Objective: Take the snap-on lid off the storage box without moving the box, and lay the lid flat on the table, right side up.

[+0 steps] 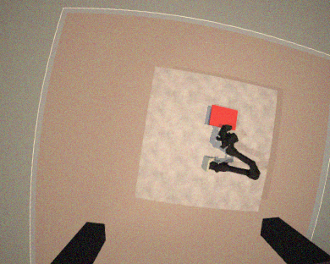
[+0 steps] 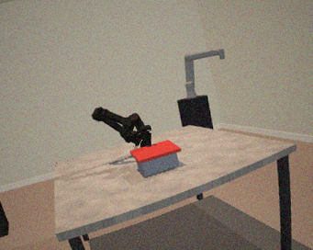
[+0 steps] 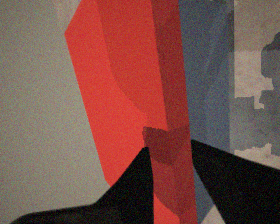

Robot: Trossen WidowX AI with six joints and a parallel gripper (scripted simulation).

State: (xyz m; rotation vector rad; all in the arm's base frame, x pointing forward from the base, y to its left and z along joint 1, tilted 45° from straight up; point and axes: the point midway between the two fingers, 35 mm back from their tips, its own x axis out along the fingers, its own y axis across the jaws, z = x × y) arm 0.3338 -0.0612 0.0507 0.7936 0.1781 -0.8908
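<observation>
Now: the lid 80 mm ahead of my gripper tip and 10 mm to the right of it. Also, from my gripper tip: storage box 70 mm ahead, 10 mm to the right, 60 mm below.
</observation>
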